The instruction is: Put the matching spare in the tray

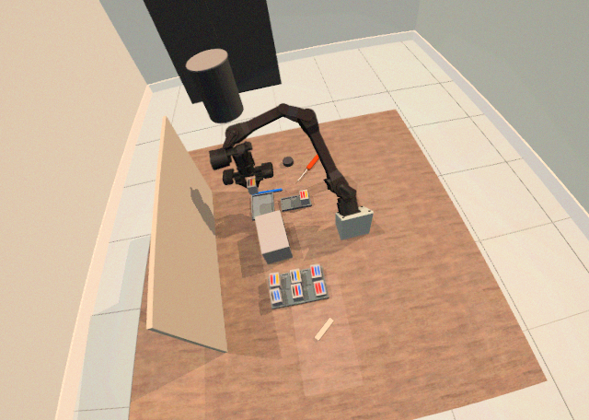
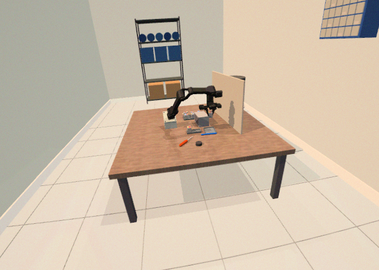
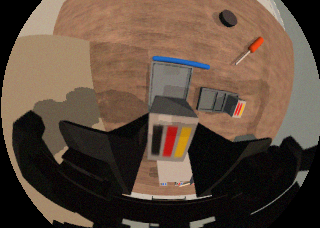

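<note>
Now: gripper tip 10 mm past the grey tray and 140 mm above it. Also, from my gripper tip: small holder (150 mm behind, 30 mm to the left, 140 mm below); mounted unit (20 mm behind, 200 mm to the left, 90 mm below); beige panel (230 mm ahead, 180 mm to the left, 80 mm above).
</note>
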